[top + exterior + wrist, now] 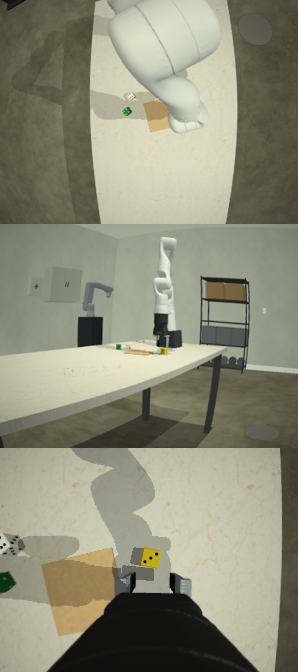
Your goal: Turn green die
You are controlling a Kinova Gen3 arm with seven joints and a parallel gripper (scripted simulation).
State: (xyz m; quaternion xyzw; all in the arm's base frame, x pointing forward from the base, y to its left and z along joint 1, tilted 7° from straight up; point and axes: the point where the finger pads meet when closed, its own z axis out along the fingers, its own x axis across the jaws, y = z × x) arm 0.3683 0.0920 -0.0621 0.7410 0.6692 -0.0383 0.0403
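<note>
The yellow die is 4 cm below my hand and 3 cm behind it. Also, from my hand: white die (26 cm to the right, 8 cm behind, 4 cm below); then green die (29 cm to the right, 4 cm below, 1 cm behind); then tan mat (13 cm to the right, 6 cm below, 2 cm ahead).
</note>
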